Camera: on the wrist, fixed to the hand. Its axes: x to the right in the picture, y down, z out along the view.
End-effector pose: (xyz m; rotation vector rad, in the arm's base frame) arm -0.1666 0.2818 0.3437 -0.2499 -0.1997 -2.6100
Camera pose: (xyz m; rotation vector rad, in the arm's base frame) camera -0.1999 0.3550 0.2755 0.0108 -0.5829 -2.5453
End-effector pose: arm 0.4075 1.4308 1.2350 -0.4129 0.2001 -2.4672
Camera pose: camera 0.3558 1.5143 1.1967 -0.1380 -0.1614 -2.4784
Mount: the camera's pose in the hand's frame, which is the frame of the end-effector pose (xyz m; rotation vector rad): -0.0207 -0.0861 -0.0572 0.3273 0.1106 -0.0134
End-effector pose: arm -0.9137 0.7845 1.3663 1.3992 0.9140 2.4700
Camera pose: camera -0.9626 0.8202 1.2800 -1.3313 -1.3834 -2.4637
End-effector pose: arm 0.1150 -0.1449 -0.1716 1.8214 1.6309 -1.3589
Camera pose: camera 0.0637 -0.0885 -0.0988 2.1043 1.5470 -1.6371
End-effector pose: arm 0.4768 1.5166 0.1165 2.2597 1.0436 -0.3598
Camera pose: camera 0.3974 1.5836 0.1344 2.5891 1.1238 -0.4427
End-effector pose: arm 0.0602 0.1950 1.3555 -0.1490 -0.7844 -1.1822
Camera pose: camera 0.0091 0.1481 1.2762 0.1908 -0.8702 -1.0497
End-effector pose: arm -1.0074 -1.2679 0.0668 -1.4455 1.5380 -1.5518
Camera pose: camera -1.0262 -1.2086 0.1519 -1.2054 1.2604 -1.8188
